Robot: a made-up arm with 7 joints. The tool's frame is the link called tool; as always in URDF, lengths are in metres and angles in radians. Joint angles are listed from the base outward.
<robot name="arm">
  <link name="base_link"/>
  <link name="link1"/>
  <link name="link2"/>
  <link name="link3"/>
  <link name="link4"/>
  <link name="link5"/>
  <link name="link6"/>
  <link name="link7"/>
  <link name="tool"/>
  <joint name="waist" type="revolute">
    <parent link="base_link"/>
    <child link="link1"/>
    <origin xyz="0 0 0" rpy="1.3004 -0.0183 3.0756"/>
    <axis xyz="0 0 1"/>
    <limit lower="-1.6" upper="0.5"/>
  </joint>
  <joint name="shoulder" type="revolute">
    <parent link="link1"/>
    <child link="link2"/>
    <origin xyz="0.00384 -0.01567 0.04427" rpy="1.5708 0 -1.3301"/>
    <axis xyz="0 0 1"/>
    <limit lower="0" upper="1.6"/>
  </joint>
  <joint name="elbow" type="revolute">
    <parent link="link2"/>
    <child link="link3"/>
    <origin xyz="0.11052 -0.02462 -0.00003" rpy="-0.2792 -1.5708 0"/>
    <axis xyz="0 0 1"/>
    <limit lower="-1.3" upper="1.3"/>
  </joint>
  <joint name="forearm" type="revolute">
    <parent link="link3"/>
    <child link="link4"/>
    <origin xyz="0.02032 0 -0.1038" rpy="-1.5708 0 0"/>
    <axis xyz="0 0 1"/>
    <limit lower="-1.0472" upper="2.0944"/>
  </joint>
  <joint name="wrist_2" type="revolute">
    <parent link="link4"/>
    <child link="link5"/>
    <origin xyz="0.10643 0.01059 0.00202" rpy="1.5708 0 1.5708"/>
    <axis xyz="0 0 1"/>
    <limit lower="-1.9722" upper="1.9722"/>
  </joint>
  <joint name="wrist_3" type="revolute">
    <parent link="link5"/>
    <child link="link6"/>
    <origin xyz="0.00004 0.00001 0.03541" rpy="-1.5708 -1.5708 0"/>
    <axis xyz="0 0 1"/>
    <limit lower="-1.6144" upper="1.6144"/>
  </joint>
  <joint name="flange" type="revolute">
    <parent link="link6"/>
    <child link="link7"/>
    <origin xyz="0.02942 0.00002 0.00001" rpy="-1.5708 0 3.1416"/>
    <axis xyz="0 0 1"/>
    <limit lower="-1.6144" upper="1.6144"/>
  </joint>
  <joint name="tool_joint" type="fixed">
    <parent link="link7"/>
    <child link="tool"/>
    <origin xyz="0 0 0" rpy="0 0 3.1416"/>
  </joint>
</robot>
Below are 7 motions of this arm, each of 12 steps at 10 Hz.
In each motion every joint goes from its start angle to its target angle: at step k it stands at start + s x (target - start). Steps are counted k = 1, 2, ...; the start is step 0. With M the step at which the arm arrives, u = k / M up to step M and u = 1 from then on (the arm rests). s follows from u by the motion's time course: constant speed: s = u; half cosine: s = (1 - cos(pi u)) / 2; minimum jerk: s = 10 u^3 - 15 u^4 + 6 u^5.
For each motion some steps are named. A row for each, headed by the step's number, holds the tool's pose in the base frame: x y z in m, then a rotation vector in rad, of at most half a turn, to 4 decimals.
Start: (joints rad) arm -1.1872 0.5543 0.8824 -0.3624 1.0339 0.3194 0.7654
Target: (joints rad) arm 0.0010 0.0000 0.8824 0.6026 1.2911 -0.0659 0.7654
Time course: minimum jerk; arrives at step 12
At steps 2, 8, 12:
2: 0.2001 0.2200 0.0569 0.5033 -0.9630 2.1848
8: 0.1202 0.2126 -0.2813 1.3850 0.3606 1.1460
12: 0.0148 0.1742 -0.3397 1.3834 0.7467 0.8197

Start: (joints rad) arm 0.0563 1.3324 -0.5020 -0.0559 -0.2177 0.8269 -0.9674
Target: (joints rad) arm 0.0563 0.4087 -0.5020 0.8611 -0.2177 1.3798 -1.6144
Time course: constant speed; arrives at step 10
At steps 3, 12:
3: 0.0713 0.2594 -0.2429 -0.0696 2.0422 -0.7028
12: -0.0344 0.1532 -0.3493 -1.5476 2.2655 -0.4415

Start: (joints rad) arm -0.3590 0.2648 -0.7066 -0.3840 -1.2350 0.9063 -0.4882
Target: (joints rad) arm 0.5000 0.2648 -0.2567 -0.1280 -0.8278 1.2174 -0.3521
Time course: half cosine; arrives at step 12
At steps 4, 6, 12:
4: 0.1104 -0.0152 -0.2260 -0.8594 1.0170 -1.4921
6: 0.0712 0.0122 -0.2561 -0.9126 1.2346 -1.1947
12: -0.0427 0.0665 -0.2819 -0.9721 1.7419 -0.5816

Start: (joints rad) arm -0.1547 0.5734 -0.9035 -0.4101 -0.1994 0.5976 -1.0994
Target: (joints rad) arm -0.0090 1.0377 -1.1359 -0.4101 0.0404 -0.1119 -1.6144
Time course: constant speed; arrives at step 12
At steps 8, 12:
8: 0.0475 0.0741 -0.2369 0.1403 0.8103 -2.5294
12: 0.0239 0.1015 -0.2288 0.1483 0.7985 -2.8422

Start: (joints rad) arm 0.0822 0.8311 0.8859 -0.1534 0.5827 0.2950 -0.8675
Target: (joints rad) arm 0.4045 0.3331 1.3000 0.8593 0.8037 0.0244 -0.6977
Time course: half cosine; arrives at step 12
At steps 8, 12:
8: -0.1034 0.3265 -0.2092 0.3931 1.4747 0.4576
12: -0.1802 0.2777 -0.2426 0.0889 1.6659 0.4980

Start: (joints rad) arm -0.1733 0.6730 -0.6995 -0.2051 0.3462 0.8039 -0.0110
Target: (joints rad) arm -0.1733 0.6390 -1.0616 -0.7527 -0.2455 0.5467 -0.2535
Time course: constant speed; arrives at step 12
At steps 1, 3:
1: 0.1277 0.0802 -0.2454 1.0679 0.6566 -0.5300
3: 0.1178 0.0625 -0.2381 0.9201 0.6147 -0.7077

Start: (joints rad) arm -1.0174 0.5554 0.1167 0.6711 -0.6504 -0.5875 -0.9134
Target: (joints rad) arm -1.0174 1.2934 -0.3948 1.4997 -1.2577 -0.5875 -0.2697
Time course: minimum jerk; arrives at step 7
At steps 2, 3, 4, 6, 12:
2: 0.3324 0.1989 -0.0789 0.1332 -0.7091 -0.5216
3: 0.3159 0.2493 -0.0787 0.1236 -0.5678 -0.2477
4: 0.2783 0.3115 -0.0666 0.1580 -0.4475 0.1466
6: 0.1996 0.3808 -0.0278 0.2608 -0.3972 0.7416
12: 0.1932 0.3845 -0.0243 0.2695 -0.3989 0.7840

